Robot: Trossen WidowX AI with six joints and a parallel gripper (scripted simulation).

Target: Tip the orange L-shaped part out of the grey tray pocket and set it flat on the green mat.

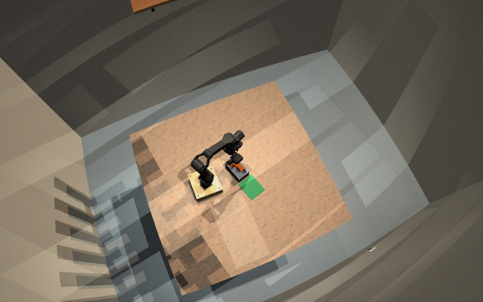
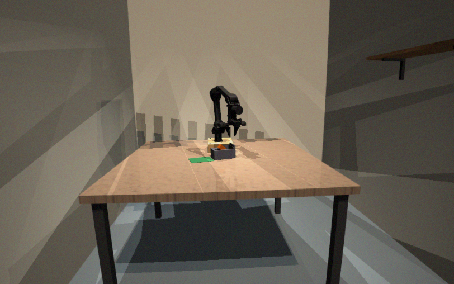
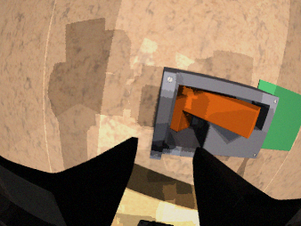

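Right now my gripper tip is 4 cm to the left of the orange L-shaped part and 10 cm above it. From my gripper tip the other things lie so: green mat (2 cm ahead, 22 cm to the right, 16 cm below).
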